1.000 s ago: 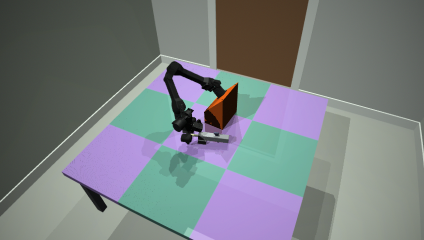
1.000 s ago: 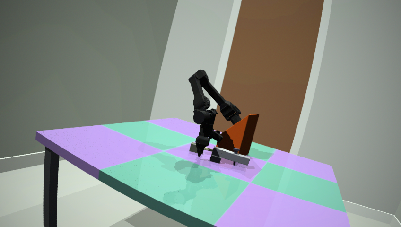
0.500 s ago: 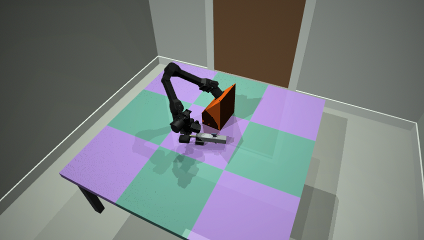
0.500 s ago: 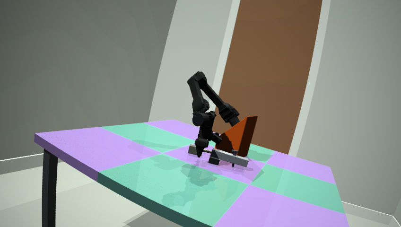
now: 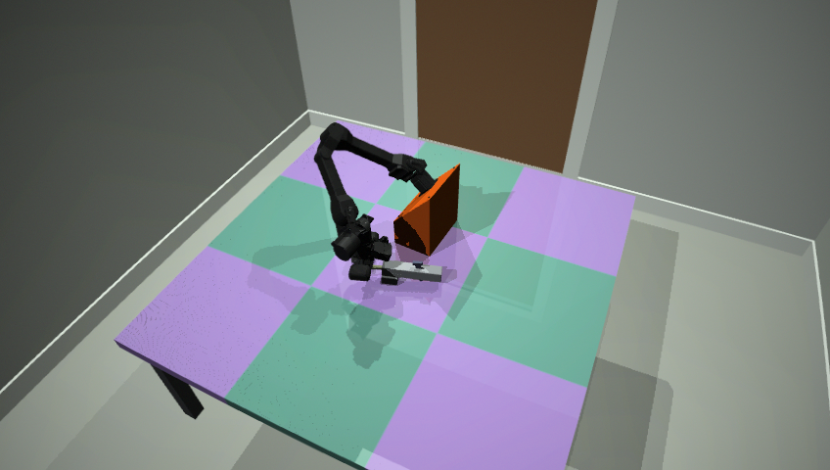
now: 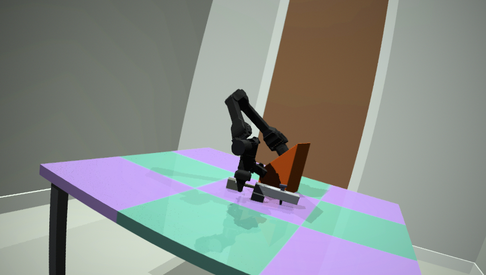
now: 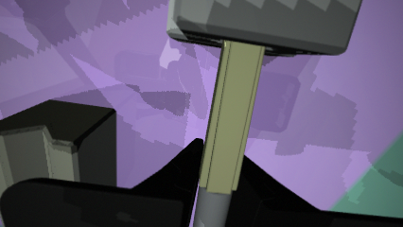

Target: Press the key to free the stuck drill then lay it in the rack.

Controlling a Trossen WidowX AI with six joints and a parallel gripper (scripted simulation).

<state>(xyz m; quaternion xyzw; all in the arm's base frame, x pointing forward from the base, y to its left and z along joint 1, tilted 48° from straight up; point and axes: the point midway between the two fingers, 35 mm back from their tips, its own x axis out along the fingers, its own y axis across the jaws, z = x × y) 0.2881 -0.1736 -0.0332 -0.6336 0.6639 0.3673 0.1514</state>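
My gripper tip is 4 cm to the right of the drill, 3 cm below it and 1 cm past it. Round my gripper tip: dark t-shaped pin: 16 cm to the left, 5 cm behind, 4 cm above; then grey housing block: 13 cm to the left, 4 cm behind, 2 cm above; then olive-grey block: 7 cm behind, 5 cm to the right.
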